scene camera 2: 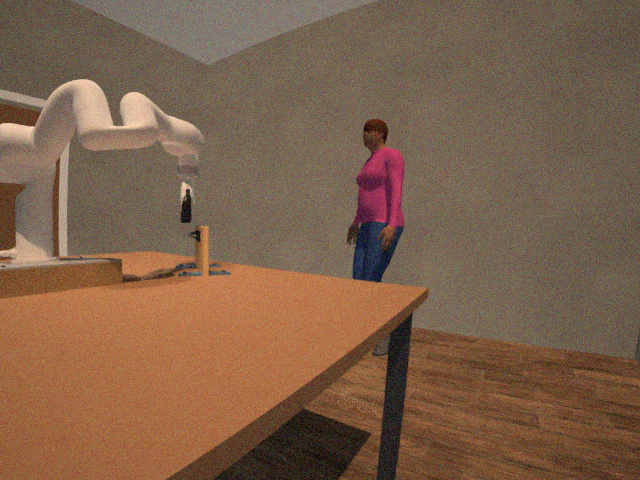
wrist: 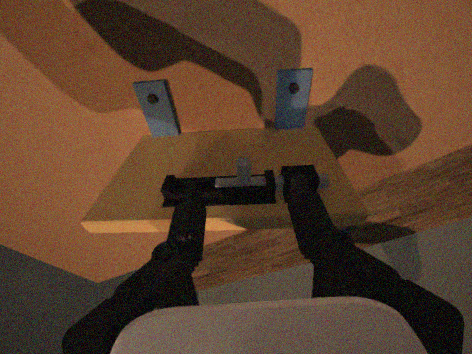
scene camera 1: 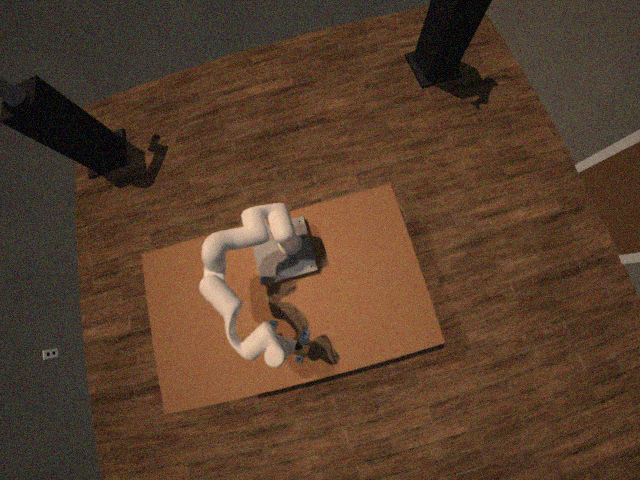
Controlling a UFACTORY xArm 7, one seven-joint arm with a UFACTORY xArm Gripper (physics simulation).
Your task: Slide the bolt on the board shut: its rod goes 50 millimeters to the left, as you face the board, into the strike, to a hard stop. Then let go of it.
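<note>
The board stands upright on the table. It carries a black bolt housing and a separate black strike. The grey knob sticks out of the housing's slot, right of the slot's middle in the wrist view. The grey rod spans the gap from housing to strike, and a grey end shows beyond the strike. Whether it is at its hard stop cannot be told. My gripper is open and empty, above and in front of the board, apart from the knob; its fingers partly hide housing and strike in the wrist view.
Blue foot plates hold the board on the table. The arm's base plate is behind the gripper. A person in a pink top stands beyond the table. Two dark columns also show.
</note>
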